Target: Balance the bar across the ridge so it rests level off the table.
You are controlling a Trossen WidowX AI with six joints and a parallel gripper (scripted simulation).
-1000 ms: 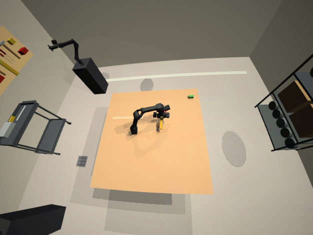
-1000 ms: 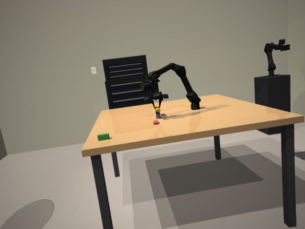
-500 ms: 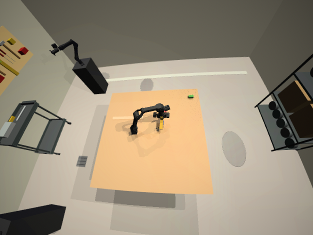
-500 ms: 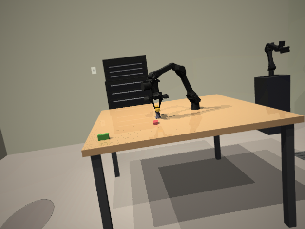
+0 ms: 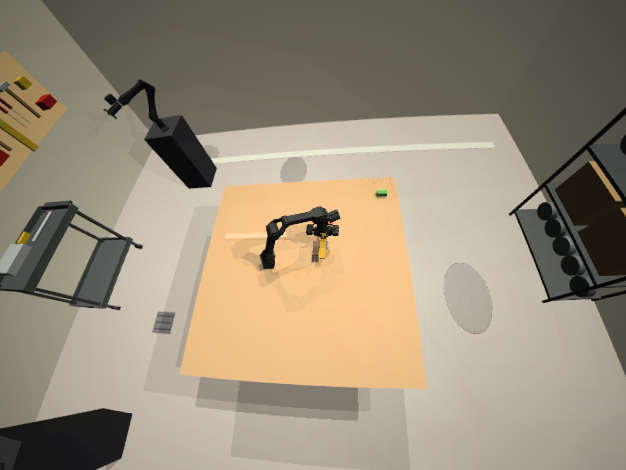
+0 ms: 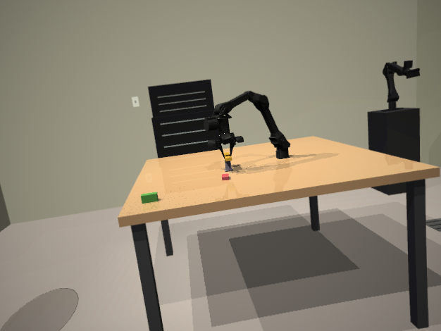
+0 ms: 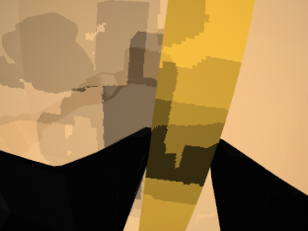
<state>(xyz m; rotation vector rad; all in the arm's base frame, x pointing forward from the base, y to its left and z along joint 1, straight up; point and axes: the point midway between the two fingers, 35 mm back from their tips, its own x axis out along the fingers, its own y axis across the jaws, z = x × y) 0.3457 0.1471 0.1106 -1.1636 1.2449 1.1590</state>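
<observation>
The yellow bar lies 30 mm to the right of my gripper tip. Round my gripper tip: green block (390 mm ahead, 350 mm to the left, 60 mm below); red block (150 mm to the left, 70 mm below, 40 mm ahead).
</observation>
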